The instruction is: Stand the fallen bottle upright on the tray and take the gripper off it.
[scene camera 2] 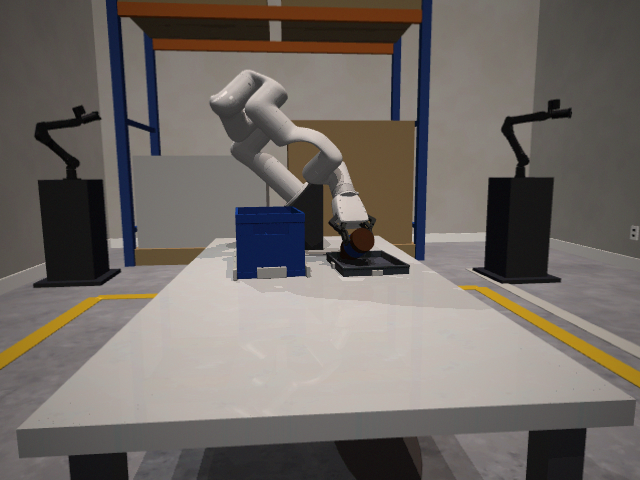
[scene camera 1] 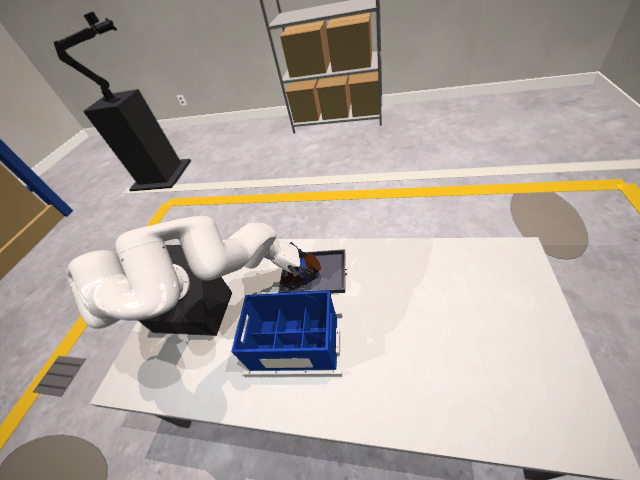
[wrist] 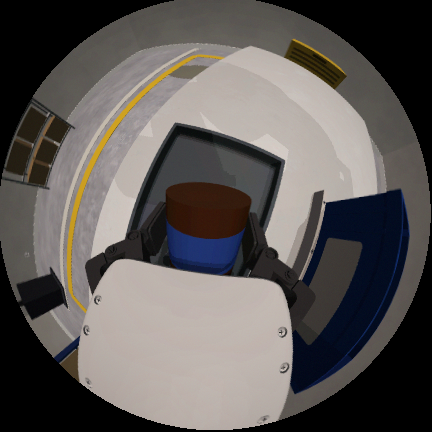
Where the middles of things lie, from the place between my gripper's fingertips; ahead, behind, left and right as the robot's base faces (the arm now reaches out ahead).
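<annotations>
The brown bottle (scene camera 2: pixel 362 240) is visible to me, 1 cm below my hand and 1 cm to the right of it, and I see that it is 3 cm behind my hand as well.
</annotations>
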